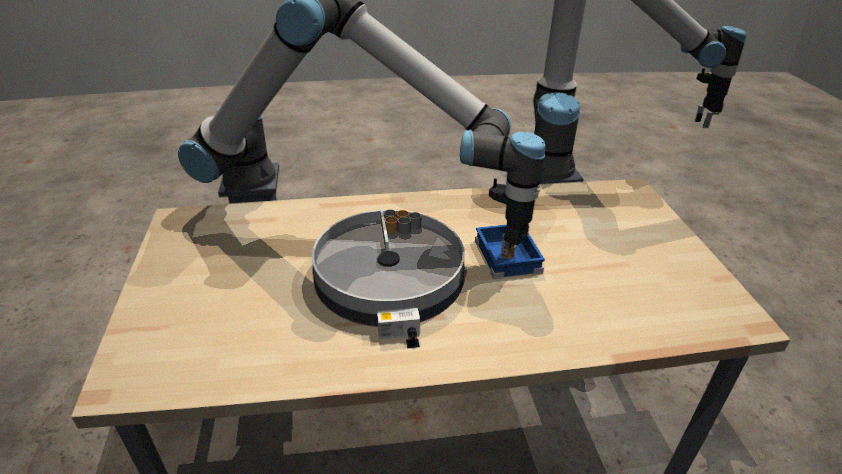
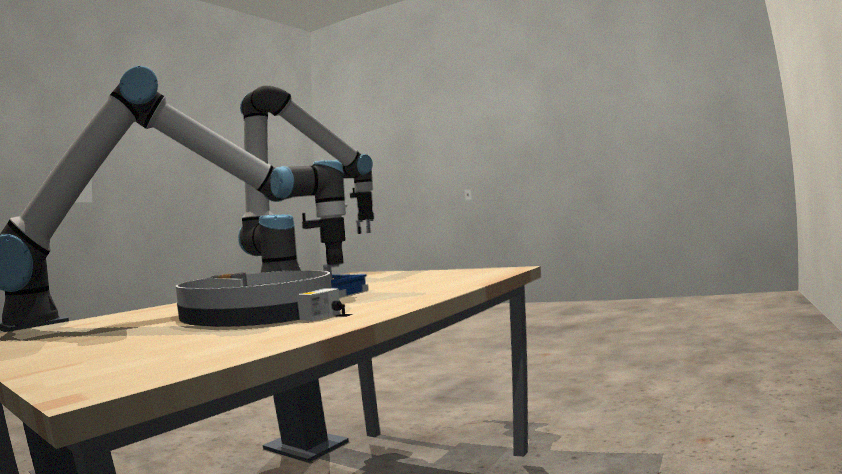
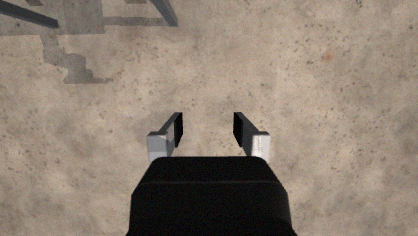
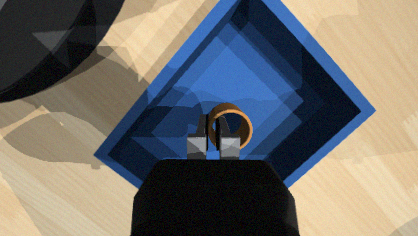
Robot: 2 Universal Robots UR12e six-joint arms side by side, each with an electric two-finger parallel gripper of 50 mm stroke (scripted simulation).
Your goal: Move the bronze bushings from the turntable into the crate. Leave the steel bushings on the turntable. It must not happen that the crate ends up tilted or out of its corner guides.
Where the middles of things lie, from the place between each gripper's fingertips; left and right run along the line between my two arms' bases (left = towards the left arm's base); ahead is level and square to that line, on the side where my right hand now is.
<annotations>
Now: right hand [image 1: 505,252] 20 mm above the blue crate [image 1: 527,256], 10 mm to the right of it and 10 mm past it.
Right now my left hand [image 1: 701,124] is 890 mm to the left of the blue crate, 580 mm short of it and 150 mm above it.
</annotations>
